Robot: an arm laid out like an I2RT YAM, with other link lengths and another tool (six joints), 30 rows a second.
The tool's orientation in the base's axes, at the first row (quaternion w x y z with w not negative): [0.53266, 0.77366, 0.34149, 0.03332]
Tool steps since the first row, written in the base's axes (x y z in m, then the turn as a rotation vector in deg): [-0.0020, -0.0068, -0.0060, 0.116, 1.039, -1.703]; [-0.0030, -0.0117, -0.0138, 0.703, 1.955, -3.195]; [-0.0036, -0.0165, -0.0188, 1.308, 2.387, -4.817]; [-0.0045, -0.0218, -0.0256, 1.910, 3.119, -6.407]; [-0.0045, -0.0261, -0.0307, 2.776, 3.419, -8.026]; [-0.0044, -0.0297, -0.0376, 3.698, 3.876, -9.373]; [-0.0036, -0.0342, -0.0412, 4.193, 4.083, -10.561]
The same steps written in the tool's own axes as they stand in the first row. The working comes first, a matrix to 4 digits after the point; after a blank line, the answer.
The tool's axes in the first row as the columns of a matrix, in the base's axes (used below as rounded here):
[0.7645, 0.4929, 0.4154]
[0.5639, -0.1993, -0.8014]
[-0.3122, 0.8470, -0.4303]

[-0.0035, -0.0047, 0.0072, 1.206, -1.592, -0.052]; [-0.0046, -0.0108, 0.0141, 2.637, -2.749, 0.100]; [-0.0062, -0.0144, 0.0198, 3.850, -3.911, 0.703]; [-0.0077, -0.0196, 0.0266, 5.219, -5.107, 1.051]; [-0.0086, -0.0230, 0.0323, 6.556, -6.111, 1.867]; [-0.0084, -0.0281, 0.0382, 7.939, -6.889, 2.463]; [-0.0092, -0.0299, 0.0436, 8.805, -7.692, 3.014]
